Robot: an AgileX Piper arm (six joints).
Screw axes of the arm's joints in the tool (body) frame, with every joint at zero. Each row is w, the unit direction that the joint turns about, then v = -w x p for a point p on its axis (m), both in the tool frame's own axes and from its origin. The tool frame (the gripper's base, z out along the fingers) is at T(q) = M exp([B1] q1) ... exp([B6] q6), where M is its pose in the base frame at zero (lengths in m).
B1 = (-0.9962, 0, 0.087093, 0, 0.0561, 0)
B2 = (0, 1, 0, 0.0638, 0, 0.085)
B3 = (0, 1, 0, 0.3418, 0, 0.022)
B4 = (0, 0, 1, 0, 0, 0)
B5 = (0, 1, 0, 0.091, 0, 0)
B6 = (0, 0, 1, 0, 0, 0)
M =
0.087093 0 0.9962 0.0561
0 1 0 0
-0.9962 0 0.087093 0.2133
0 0 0 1
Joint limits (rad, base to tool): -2.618..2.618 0..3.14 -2.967..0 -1.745..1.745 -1.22..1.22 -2.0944..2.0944
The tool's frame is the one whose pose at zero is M.
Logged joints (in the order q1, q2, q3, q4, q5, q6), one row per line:
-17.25, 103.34, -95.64, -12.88, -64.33, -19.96
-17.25, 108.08, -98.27, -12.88, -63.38, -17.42
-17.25, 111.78, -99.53, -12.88, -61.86, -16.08
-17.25, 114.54, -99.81, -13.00, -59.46, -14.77
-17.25, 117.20, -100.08, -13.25, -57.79, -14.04
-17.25, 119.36, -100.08, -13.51, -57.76, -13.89
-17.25, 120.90, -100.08, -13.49, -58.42, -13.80
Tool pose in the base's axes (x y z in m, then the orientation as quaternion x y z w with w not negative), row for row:
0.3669, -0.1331, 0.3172, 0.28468, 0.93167, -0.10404, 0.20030
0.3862, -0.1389, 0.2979, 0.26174, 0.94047, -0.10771, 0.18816
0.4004, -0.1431, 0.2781, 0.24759, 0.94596, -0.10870, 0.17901
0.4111, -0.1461, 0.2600, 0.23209, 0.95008, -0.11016, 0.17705
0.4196, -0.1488, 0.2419, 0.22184, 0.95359, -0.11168, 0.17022
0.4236, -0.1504, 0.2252, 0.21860, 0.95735, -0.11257, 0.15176
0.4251, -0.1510, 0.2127, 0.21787, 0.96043, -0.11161, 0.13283
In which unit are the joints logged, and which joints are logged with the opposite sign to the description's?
The joints are logged in degrees. Opposite sign: q5, q6.
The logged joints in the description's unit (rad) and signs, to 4 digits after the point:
-0.3011, 1.8036, -1.6692, -0.2248, 1.1228, 0.3484
-0.3011, 1.8864, -1.7151, -0.2248, 1.1062, 0.3040
-0.3011, 1.9509, -1.7371, -0.2248, 1.0797, 0.2806
-0.3011, 1.9991, -1.7420, -0.2269, 1.0378, 0.2578
-0.3011, 2.0455, -1.7467, -0.2313, 1.0086, 0.2450
-0.3011, 2.0832, -1.7467, -0.2358, 1.0081, 0.2424
-0.3011, 2.1101, -1.7467, -0.2354, 1.0196, 0.2409

